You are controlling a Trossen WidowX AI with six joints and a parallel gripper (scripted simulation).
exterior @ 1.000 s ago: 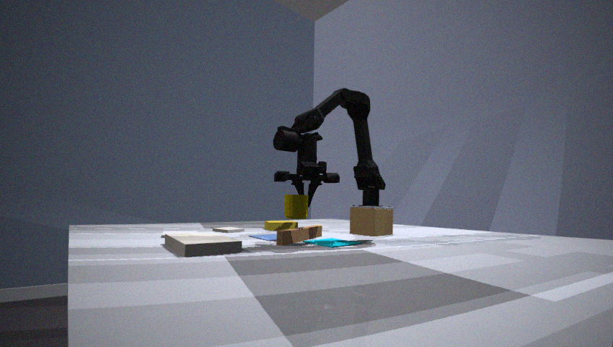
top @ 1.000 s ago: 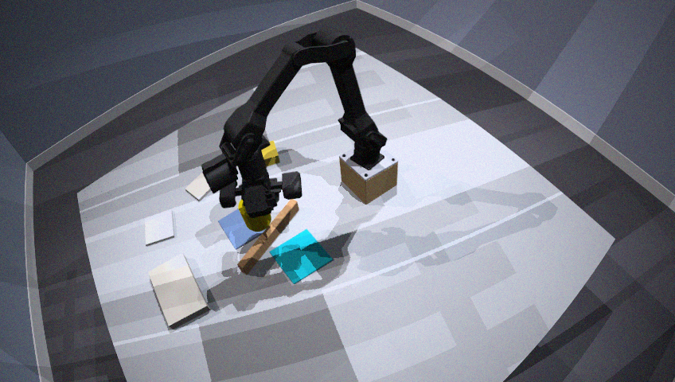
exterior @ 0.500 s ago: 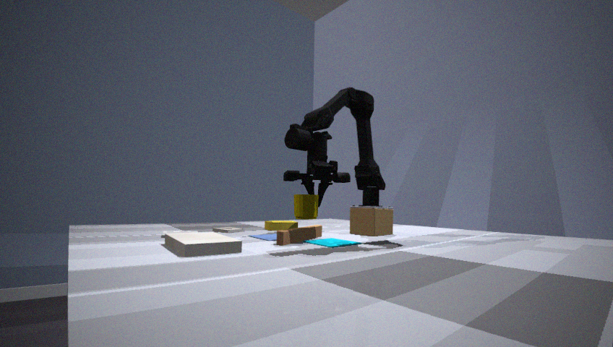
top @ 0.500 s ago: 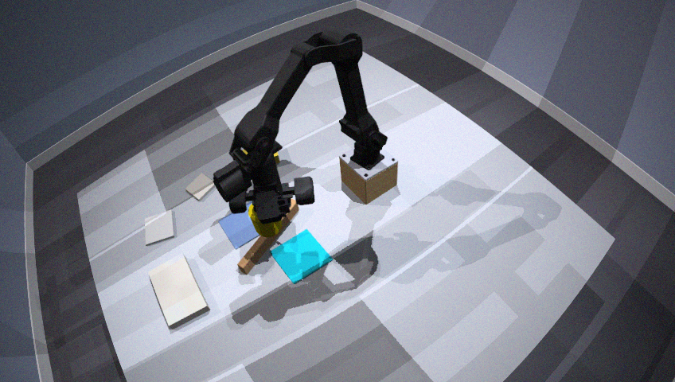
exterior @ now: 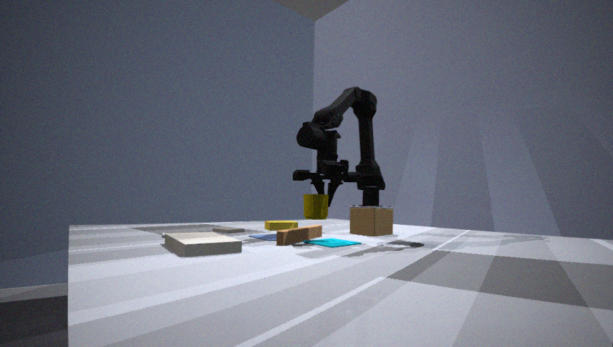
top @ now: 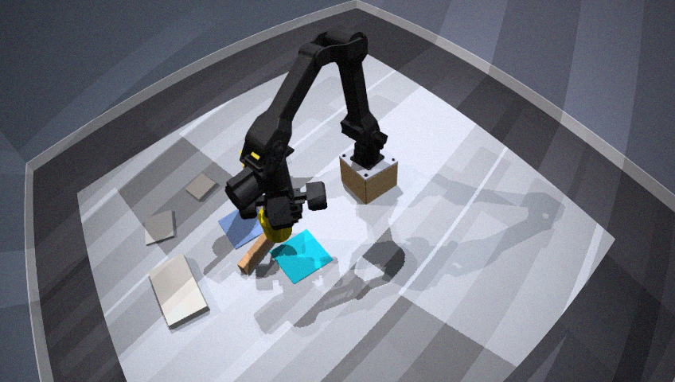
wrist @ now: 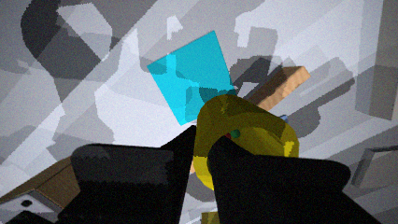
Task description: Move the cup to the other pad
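The cyan pad is 1 cm ahead of my gripper tip, 3 cm to the left of it and 10 cm below it. Round my gripper tip: yellow cup: 2 cm ahead, 2 cm to the right; then red marble: 1 cm ahead, 4 cm to the right, 2 cm below; then wooden bar: 3 cm ahead, 6 cm to the right, 9 cm below.
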